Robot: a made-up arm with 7 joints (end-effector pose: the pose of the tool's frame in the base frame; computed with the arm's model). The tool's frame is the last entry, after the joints. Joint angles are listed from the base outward.
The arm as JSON. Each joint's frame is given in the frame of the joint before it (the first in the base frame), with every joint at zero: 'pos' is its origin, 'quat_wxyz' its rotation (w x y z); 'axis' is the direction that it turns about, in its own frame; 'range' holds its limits. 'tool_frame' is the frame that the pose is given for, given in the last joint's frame.
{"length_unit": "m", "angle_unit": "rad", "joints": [
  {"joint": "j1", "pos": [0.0, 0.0, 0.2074], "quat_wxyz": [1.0, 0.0, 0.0, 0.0], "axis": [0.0, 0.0, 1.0], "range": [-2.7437, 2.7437]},
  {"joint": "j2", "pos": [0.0, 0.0, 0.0], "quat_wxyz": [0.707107, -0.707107, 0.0, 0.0], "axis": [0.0, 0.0, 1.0], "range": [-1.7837, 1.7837]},
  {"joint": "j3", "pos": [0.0, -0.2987, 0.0], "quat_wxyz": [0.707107, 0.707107, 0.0, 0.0], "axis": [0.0, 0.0, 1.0], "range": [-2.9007, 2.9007]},
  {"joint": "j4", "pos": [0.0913, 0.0, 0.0], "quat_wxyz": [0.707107, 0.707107, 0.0, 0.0], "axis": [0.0, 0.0, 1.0], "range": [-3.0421, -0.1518]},
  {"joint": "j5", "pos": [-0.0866, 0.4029, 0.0], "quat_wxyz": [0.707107, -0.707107, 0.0, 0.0], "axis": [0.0, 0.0, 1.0], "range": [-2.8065, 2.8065]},
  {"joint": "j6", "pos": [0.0, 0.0, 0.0], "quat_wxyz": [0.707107, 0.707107, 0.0, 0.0], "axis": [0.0, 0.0, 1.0], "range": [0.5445, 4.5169]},
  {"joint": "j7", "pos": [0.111, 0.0, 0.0], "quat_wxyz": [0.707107, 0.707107, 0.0, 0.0], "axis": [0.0, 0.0, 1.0], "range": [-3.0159, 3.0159]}
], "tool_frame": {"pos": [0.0, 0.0, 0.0], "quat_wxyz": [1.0, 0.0, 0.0, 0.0]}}
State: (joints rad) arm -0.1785 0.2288 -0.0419 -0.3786 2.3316 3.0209 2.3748
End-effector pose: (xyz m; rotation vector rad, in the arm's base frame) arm 0.3601 -0.1560 0.8263 0.3771 0.4342 1.3354
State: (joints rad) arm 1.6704 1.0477 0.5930 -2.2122 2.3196 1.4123 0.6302
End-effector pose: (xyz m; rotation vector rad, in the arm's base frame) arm -0.3514 0.2566 -0.1539 1.0334 -0.9511 -2.2331
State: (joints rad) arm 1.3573 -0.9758 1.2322 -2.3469 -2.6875 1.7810 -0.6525
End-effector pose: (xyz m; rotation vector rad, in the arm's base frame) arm -0.4455 0.1975 0.3306 -0.5252 -0.4235 1.4082
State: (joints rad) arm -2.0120 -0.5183 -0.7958 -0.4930 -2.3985 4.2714 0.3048
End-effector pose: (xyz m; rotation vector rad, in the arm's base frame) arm -0.0345 0.1904 0.7965 1.0757 0.1386 -1.3304
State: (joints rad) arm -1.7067 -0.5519 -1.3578 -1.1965 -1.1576 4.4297 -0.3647
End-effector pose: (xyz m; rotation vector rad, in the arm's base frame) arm -0.2903 0.2199 0.6837 0.5184 0.1971 -0.7085
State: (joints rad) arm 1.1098 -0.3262 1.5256 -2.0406 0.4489 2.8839 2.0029
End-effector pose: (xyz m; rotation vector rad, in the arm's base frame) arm -0.5058 0.2317 0.4833 -2.3309 -0.4717 0.7573
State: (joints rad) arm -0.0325 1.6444 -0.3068 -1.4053 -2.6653 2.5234 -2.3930
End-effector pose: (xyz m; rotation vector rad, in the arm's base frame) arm 0.3369 -0.1379 -0.3571 2.3217 -1.4927 1.2591
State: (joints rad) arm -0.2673 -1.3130 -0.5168 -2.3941 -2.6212 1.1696 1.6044
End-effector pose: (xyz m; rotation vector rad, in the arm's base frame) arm 0.0244 -0.2954 0.6423 -0.1795 -1.3388 0.8161
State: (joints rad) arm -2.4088 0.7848 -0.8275 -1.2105 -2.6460 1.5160 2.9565
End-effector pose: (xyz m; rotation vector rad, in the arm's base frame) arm -0.7553 -0.1426 0.3512 0.0735 -0.1401 -0.2232
